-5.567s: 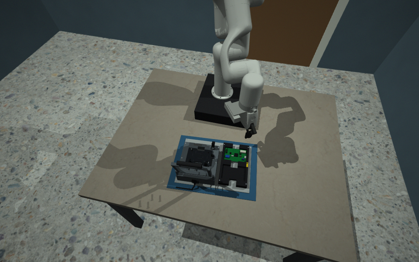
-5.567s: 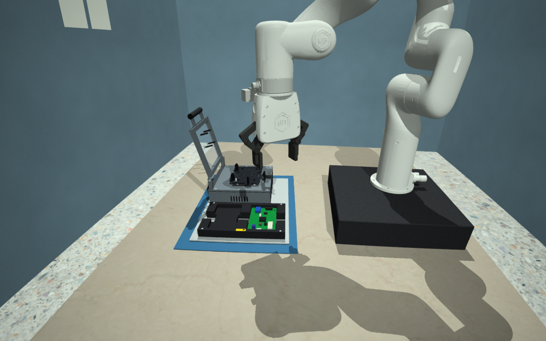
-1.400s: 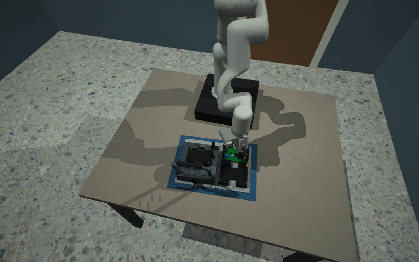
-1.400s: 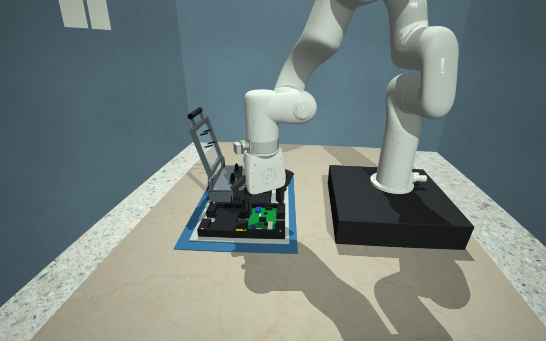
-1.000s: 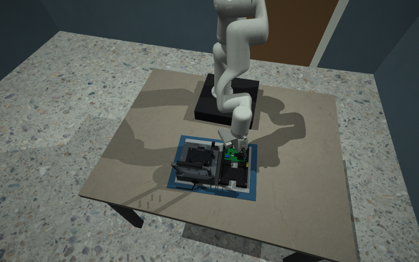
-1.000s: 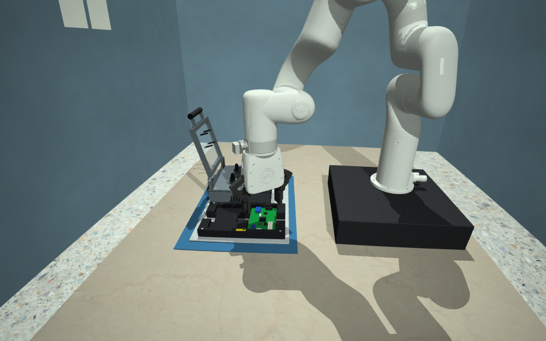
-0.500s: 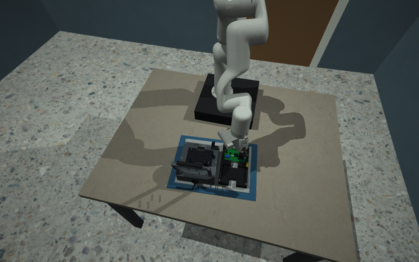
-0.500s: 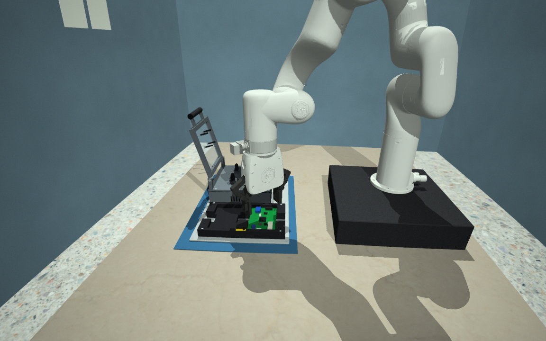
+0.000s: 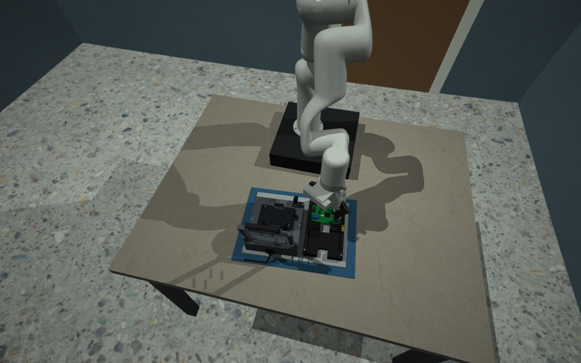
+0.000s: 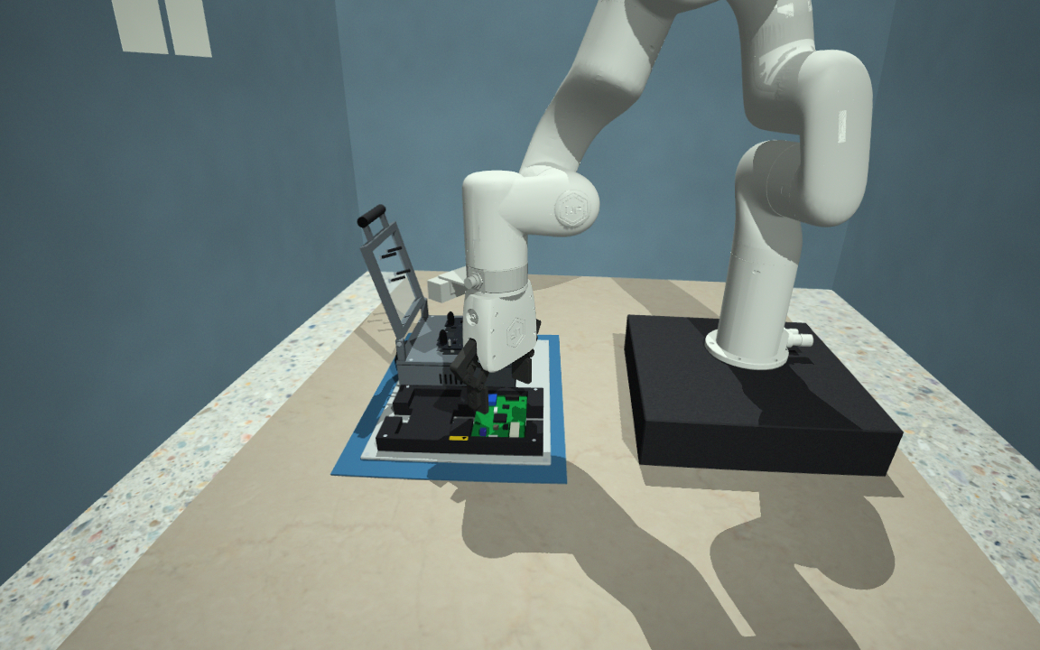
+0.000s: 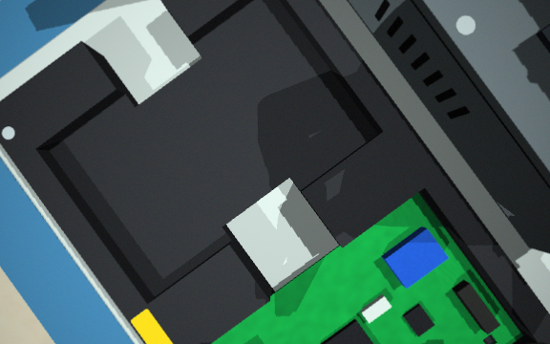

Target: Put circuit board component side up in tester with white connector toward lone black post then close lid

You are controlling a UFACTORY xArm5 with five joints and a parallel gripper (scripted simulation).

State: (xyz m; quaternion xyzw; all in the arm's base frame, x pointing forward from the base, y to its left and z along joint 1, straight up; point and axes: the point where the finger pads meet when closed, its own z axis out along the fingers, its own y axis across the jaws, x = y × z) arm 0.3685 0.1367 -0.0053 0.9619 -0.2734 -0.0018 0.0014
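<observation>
My gripper is now 50 mm above the green circuit board. From my hand the other things lie so: framed lid (200 mm ahead, 160 mm to the right, 120 mm above); then grey tester (120 mm to the right, 100 mm ahead, 50 mm above); then black nest (160 mm to the right, 80 mm ahead, 10 mm above).
</observation>
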